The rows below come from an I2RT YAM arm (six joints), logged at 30 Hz.
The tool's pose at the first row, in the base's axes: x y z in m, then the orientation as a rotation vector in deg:
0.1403, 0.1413, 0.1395, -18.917, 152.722, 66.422
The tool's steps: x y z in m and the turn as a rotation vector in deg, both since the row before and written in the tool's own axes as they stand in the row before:
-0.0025, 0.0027, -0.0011, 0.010, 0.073, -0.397
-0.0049, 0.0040, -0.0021, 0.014, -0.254, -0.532
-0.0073, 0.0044, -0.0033, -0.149, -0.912, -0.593
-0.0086, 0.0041, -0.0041, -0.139, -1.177, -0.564
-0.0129, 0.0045, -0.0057, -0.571, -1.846, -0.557
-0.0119, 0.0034, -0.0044, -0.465, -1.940, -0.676
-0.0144, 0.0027, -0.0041, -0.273, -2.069, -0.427
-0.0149, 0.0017, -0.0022, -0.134, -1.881, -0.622
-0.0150, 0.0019, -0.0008, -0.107, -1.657, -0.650
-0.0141, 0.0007, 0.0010, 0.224, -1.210, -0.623
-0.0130, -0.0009, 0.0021, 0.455, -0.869, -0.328
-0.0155, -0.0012, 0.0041, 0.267, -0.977, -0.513
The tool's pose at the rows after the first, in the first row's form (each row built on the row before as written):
0.1418, 0.1426, 0.1428, -19.478, 152.603, 66.303
0.1451, 0.1443, 0.1484, -19.993, 152.140, 66.095
0.1503, 0.1457, 0.1558, -20.173, 151.004, 66.006
0.1566, 0.1464, 0.1640, -20.134, 149.661, 65.876
0.1664, 0.1466, 0.1751, -19.731, 147.538, 66.237
0.1756, 0.1466, 0.1845, -19.392, 145.333, 66.383
0.1871, 0.1463, 0.1945, -18.619, 143.227, 66.336
0.1995, 0.1465, 0.2032, -18.175, 141.268, 66.043
0.2120, 0.1476, 0.2116, -17.905, 139.505, 65.721
0.2245, 0.1491, 0.2181, -17.791, 138.307, 65.043
0.2368, 0.1503, 0.2227, -17.475, 137.640, 64.245
0.2520, 0.1527, 0.2274, -17.370, 136.709, 63.588

